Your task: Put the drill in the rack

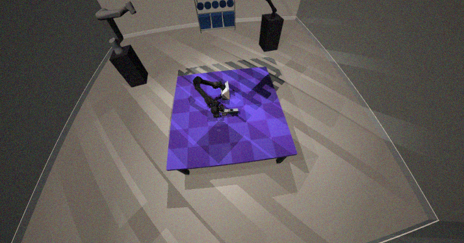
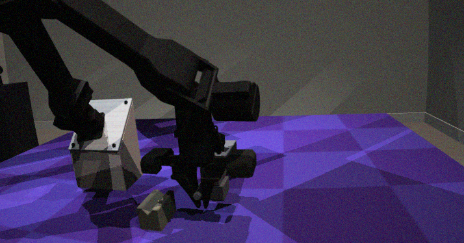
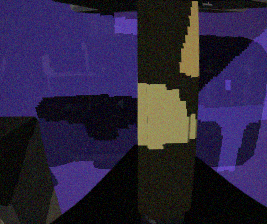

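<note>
My gripper tip is 8 cm past the rack and 1 cm to the left of it. Round my gripper tip: black key (16 cm to the left, 4 cm above, 3 cm ahead).
</note>
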